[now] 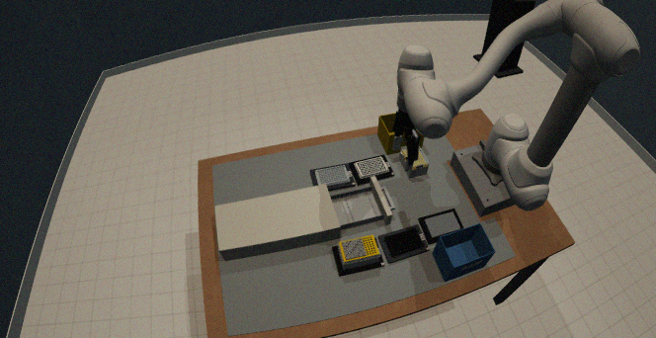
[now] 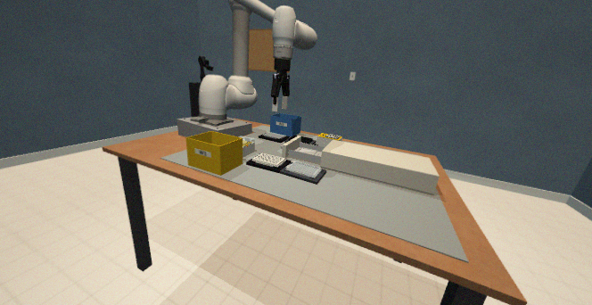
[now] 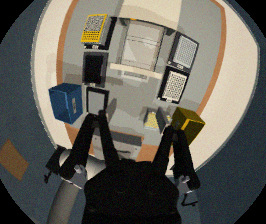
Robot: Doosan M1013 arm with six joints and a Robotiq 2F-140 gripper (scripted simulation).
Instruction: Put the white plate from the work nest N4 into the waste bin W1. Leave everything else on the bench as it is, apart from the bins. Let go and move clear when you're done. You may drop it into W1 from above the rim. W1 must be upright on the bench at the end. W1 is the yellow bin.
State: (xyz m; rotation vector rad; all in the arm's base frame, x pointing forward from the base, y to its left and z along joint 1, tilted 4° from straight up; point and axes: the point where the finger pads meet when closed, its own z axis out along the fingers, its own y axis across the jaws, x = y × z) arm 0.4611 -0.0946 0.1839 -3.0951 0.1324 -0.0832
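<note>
The white plate is 220 mm below my hand, 170 mm to the right of it and 30 mm ahead of it. Also, from my hand: black plate (220 mm below, 210 mm to the left, 70 mm ahead); pale grey plate (220 mm below, 190 mm to the right, 190 mm ahead); black nest (240 mm below, 170 mm to the right, 30 mm ahead).
</note>
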